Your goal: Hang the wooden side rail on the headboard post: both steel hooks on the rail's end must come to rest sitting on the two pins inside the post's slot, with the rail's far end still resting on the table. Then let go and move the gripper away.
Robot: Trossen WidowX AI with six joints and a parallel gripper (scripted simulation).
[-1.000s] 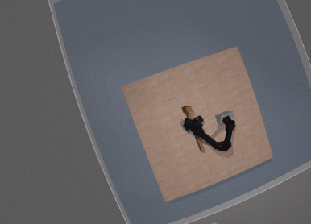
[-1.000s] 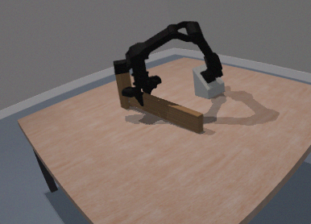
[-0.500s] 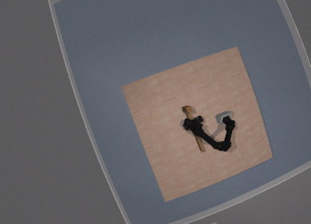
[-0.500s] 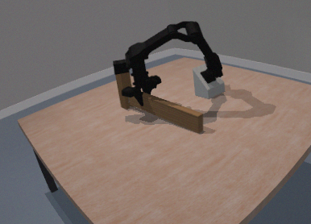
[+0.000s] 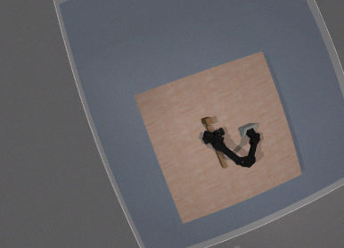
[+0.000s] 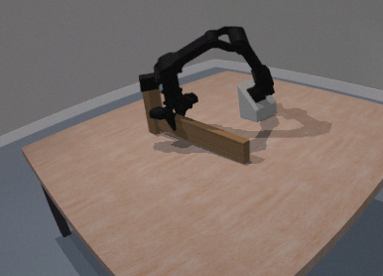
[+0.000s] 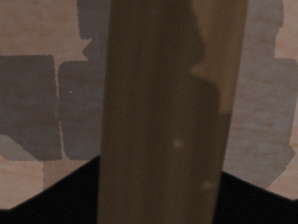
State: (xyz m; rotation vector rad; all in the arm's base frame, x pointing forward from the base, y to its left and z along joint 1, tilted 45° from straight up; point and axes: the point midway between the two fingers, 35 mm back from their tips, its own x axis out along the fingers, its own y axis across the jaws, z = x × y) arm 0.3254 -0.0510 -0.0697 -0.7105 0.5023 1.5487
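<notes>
The wooden headboard post is 13 cm to the right of my gripper tip and 4 cm above it.
</notes>
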